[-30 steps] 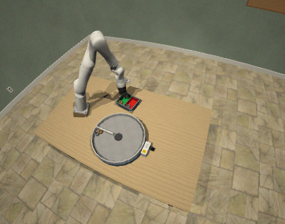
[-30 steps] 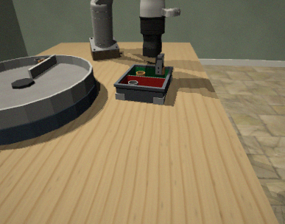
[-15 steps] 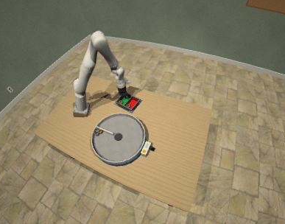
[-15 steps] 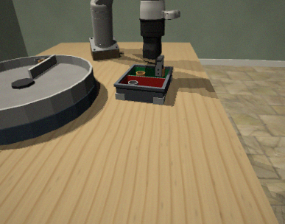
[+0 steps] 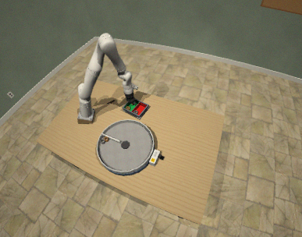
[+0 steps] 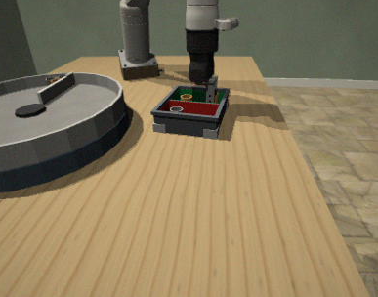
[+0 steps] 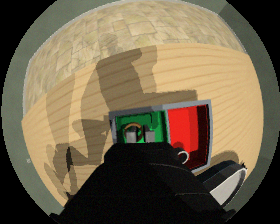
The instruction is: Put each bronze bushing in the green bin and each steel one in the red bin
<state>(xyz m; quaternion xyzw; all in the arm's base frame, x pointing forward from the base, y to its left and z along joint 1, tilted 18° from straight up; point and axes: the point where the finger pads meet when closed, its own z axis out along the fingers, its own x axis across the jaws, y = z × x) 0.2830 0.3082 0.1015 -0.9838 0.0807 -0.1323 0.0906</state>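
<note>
Right now my hand is 50 mm short of the bin, 40 mm to the left of it and 20 mm above it. The rest, counted from my hand: grey turntable 190 mm ahead, 380 mm to the right, 10 mm above.
</note>
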